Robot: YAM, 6 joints.
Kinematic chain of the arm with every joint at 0, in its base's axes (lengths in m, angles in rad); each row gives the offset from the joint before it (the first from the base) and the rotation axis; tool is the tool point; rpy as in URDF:
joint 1: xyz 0 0 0.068 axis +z
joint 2: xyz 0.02 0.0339 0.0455 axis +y
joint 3: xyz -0.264 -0.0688 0 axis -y
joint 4: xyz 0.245 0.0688 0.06 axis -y
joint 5: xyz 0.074 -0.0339 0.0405 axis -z
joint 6: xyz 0.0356 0 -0.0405 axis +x
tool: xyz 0 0 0 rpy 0 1.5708 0
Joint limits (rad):
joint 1: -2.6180..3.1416
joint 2: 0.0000..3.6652
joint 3: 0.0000..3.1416
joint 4: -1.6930..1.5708
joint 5: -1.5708..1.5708
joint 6: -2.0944..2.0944
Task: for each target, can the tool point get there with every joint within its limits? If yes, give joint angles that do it. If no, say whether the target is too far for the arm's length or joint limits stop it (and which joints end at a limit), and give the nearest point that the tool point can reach.
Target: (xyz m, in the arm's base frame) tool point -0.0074 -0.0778 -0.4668
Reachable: no: joint limits stop it (at a limit: joint 2) | nearest point -0.0114 -0.1195 -0.3567 | short by 0.118 m
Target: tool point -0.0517 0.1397 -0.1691
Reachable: yes | joints 1.7028 3.0576 0.9276 -0.1732 -1.1753 0.3315
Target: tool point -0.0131 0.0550 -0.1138
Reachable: yes | joints 2.2568 3.3751 0.9889 -1.2285 0.7661 -0.8959
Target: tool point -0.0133 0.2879 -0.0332
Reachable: yes | joints 1.4995 2.5167 0.6379 1.2579 -1.2536 -0.7495
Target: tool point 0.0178 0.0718 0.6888
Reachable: yes | joints -1.7971 0.9777 2.1006 0.4339 -0.0339 0.7026
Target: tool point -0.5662 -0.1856 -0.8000
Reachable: no: too far | nearest point -0.3424 -0.1883 -0.3503 | short by 0.502 m
